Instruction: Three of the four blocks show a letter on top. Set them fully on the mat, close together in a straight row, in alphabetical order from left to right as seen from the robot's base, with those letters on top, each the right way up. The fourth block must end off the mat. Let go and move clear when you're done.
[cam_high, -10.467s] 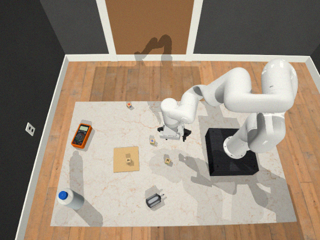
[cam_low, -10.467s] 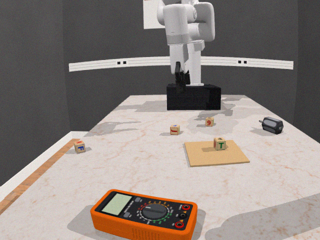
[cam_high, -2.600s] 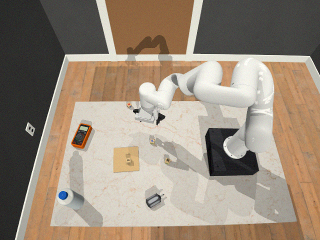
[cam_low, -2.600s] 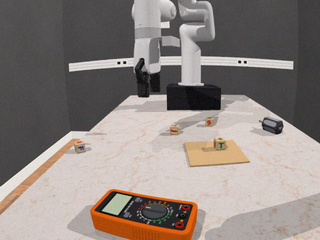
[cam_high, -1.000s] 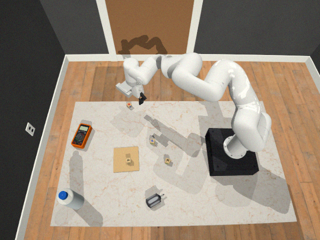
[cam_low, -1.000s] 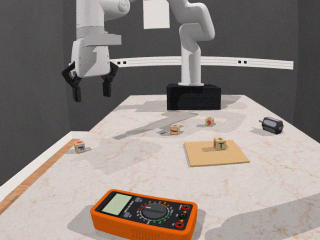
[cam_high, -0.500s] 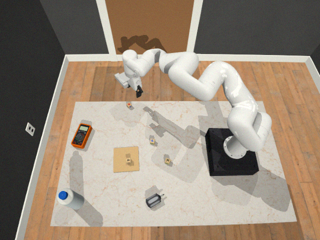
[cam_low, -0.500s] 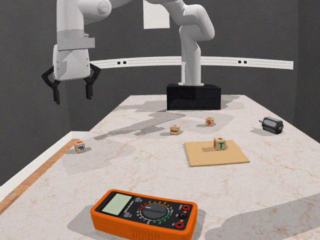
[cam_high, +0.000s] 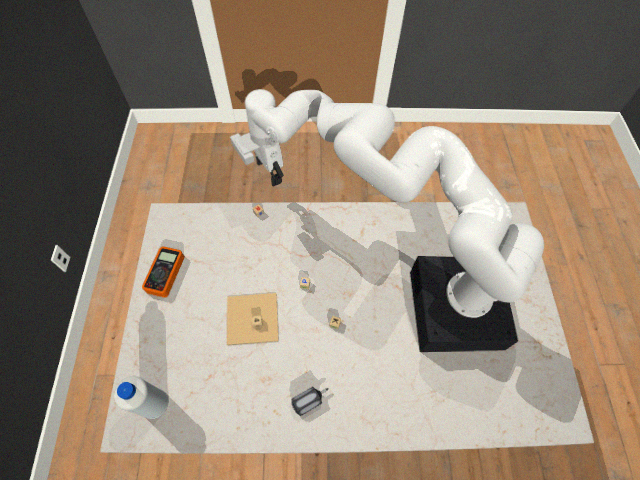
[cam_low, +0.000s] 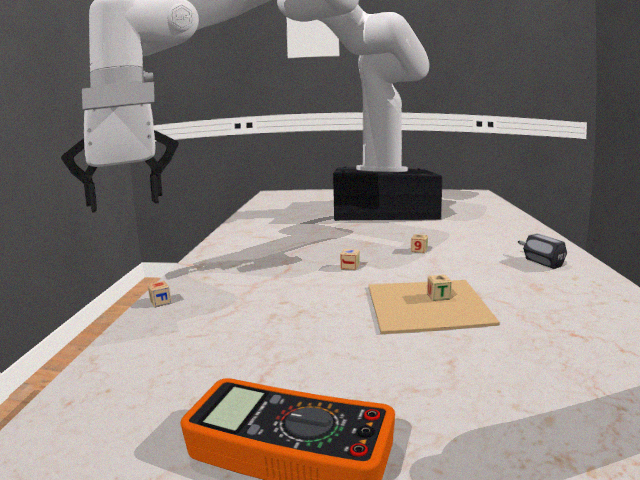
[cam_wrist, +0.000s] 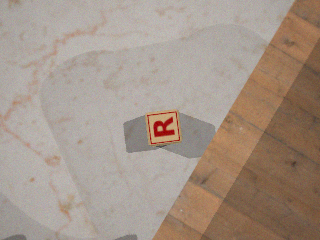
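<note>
My gripper is now 30 mm short of the tan mat, 410 mm to the right of it and 130 mm above it. Round my hand: black plug adapter: 140 mm behind, 630 mm to the left, 110 mm below; orange multimeter: 300 mm ahead, 280 mm to the left, 120 mm below.
</note>
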